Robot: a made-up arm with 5 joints.
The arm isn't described. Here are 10 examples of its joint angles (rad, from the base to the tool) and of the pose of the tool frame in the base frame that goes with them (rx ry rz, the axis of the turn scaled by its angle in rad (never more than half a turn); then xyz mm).
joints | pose
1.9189 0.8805 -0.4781 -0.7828 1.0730 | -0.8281 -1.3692 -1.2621 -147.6 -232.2 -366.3
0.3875 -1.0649 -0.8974 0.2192 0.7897 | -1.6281 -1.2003 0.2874 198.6 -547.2 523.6
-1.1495 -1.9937 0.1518 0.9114 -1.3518 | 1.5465 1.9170 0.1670 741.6 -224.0 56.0
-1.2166 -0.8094 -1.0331 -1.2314 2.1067 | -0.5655 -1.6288 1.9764 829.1 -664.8 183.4
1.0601 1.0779 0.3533 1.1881 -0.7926 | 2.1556 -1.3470 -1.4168 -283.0 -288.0 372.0
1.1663 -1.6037 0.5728 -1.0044 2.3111 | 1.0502 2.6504 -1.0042 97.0 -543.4 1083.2
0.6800 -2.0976 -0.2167 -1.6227 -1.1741 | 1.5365 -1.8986 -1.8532 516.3 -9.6 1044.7
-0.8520 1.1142 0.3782 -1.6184 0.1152 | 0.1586 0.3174 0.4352 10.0 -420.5 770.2
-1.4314 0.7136 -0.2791 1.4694 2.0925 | 1.7909 -1.4460 0.1939 613.3 -355.1 46.4
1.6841 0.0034 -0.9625 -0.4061 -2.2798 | 0.8069 -0.8110 1.0376 -128.3 -498.4 -78.1
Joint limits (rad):
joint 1: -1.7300..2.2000
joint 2: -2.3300..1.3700
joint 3: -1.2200..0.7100
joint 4: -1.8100..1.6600
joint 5: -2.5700..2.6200
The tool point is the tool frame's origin. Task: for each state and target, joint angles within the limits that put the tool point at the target. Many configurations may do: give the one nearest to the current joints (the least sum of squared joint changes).
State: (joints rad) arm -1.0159 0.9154 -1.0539 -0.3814 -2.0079
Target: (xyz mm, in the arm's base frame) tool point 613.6 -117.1 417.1
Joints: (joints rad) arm -1.7300 1.0010 -1.2200 -0.8266 -1.6396
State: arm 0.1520 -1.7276 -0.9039 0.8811 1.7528
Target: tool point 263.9 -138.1 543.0
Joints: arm 0.3283 -1.7890 -0.5045 1.3960 1.7969
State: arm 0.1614 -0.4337 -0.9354 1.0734 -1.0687
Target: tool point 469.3 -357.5 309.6
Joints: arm 0.0913 -0.5432 -1.1123 1.4757 -1.1300
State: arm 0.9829 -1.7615 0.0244 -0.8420 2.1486
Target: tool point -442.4 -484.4 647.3
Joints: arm 1.7204 -1.7880 -0.1769 -0.4240 2.1574
